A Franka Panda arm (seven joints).
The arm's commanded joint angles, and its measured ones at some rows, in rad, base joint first. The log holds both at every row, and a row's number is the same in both.
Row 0, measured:
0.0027 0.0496 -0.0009 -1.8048 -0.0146 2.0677 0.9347
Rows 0 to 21, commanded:
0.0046 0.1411 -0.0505 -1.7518 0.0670 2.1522 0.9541
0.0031 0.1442 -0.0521 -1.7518 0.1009 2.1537 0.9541
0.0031 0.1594 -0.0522 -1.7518 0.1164 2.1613 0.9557
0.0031 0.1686 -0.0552 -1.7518 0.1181 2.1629 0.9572
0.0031 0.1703 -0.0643 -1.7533 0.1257 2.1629 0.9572
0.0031 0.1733 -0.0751 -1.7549 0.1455 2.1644 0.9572
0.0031 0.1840 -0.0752 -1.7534 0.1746 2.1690 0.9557
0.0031 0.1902 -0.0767 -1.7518 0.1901 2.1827 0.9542
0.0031 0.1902 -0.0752 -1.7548 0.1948 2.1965 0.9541
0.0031 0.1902 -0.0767 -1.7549 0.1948 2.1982 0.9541
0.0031 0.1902 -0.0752 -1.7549 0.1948 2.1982 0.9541
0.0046 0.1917 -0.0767 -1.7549 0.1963 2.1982 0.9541
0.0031 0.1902 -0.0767 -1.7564 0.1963 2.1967 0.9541
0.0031 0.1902 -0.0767 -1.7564 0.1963 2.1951 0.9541
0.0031 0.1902 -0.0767 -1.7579 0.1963 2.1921 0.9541
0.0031 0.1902 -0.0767 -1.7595 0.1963 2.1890 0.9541
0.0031 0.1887 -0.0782 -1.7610 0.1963 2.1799 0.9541
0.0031 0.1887 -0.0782 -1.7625 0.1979 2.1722 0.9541
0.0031 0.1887 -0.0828 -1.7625 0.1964 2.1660 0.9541
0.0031 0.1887 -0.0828 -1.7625 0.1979 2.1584 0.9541
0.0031 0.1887 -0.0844 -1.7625 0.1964 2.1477 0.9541
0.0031 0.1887 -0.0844 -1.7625 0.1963 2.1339 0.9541
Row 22, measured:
-0.0010 0.1885 -0.0765 -1.7692 0.1807 2.1742 0.9410
